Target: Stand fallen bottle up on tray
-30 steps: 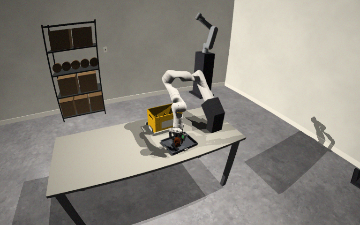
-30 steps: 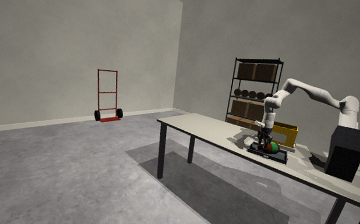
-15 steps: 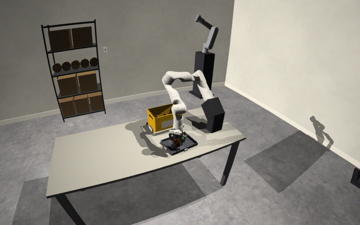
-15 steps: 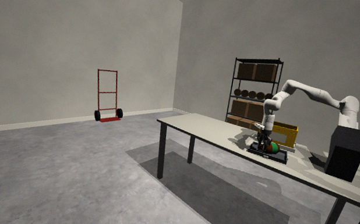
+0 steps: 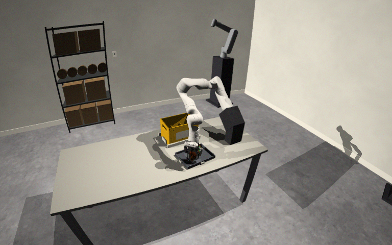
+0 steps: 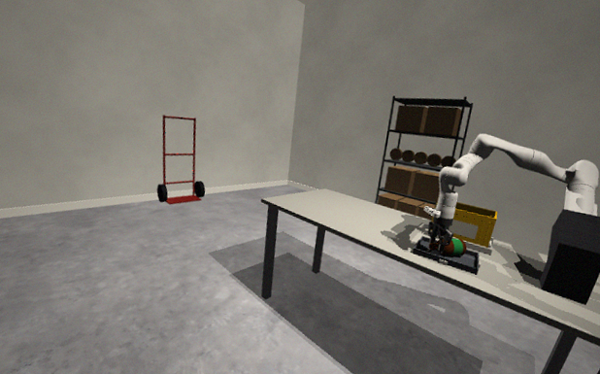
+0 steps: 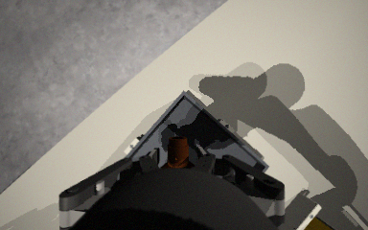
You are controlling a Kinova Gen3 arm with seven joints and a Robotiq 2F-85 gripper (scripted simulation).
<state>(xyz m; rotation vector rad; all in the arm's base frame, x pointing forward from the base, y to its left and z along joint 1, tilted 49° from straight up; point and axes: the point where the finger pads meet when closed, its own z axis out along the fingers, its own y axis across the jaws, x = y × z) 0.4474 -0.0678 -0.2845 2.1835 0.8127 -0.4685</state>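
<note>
Right now the bottle is 40 mm behind my hand and 30 mm to the right of it. Also, from my hand: yellow crate 330 mm to the right, 70 mm behind, 40 mm above; then tray 40 mm to the right, 40 mm behind, 30 mm below.
</note>
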